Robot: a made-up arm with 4 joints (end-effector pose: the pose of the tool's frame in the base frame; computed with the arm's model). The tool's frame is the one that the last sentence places. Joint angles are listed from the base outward.
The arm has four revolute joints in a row. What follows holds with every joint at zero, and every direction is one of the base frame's. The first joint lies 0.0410 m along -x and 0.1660 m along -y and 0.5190 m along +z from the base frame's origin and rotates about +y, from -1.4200 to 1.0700 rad. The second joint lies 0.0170 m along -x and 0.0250 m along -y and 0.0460 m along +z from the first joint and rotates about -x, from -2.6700 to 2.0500 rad. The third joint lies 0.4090 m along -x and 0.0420 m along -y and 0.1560 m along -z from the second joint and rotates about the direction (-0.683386, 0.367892, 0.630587), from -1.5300 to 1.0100 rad. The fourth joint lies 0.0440 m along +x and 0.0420 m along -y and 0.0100 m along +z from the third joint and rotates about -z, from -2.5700 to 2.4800 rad. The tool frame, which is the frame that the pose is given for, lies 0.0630 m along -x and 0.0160 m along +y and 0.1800 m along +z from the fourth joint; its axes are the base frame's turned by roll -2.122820, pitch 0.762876 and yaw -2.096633 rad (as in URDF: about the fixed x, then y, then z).
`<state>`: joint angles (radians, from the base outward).
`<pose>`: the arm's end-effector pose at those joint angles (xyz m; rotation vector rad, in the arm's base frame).
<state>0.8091 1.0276 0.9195 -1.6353</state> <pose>-0.2294 -0.1610 0.7728 1.7146 -0.5771 -1.1947</pose>
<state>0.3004 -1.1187 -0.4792 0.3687</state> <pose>-0.5068 -0.2505 0.6276 1.1023 2.4371 0.4640</pose>
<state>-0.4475 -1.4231 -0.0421 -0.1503</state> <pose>-0.4339 -0.2353 0.2963 0.1015 1.2362 0.8406</pose>
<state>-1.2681 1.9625 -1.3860 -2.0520</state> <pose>-0.4980 -0.2477 0.0626 -1.8289 -0.0351 -2.1154</pose>
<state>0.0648 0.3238 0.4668 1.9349</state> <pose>-0.3683 -0.1411 0.5710 0.7664 1.4374 -2.1072</pose>
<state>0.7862 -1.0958 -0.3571 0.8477</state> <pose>-0.3538 -0.2531 0.8264 -1.2154 -2.4873 0.0923</pose>
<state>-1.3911 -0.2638 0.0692 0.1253</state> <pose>-0.1843 -0.2502 0.1008 -0.0489 0.6395 -0.4667</pose>
